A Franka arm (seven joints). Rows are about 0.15 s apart.
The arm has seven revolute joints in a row. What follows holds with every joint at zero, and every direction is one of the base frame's. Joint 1 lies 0.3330 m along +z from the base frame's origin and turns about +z. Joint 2 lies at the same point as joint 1 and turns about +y. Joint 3 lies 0.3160 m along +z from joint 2 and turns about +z. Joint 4 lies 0.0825 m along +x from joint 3 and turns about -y. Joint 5 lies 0.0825 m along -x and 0.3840 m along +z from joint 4 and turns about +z. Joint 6 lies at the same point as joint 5 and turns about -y. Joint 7 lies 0.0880 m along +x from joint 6 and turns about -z. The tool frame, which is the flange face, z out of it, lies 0.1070 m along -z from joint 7; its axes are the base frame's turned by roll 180.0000, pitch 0.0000 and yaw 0.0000 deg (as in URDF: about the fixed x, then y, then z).
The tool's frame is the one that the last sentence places.
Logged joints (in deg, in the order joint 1, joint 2, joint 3, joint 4, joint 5, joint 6, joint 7), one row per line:
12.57 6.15 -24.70 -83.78 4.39 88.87 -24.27
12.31 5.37 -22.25 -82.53 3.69 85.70 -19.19
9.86 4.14 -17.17 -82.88 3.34 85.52 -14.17
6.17 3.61 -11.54 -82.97 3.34 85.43 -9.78
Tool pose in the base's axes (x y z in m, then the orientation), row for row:
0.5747 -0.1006 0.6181 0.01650 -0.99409 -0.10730 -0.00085
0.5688 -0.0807 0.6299 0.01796 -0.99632 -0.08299 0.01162
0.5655 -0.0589 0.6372 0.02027 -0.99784 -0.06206 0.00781
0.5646 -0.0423 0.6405 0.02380 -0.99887 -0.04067 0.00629
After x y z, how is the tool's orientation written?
As a quaternion, w x y z.
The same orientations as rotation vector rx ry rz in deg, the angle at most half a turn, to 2 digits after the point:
-177.08 -19.11 -0.15
-177.32 -14.77 2.07
-177.33 -11.03 1.39
-177.12 -7.21 1.12

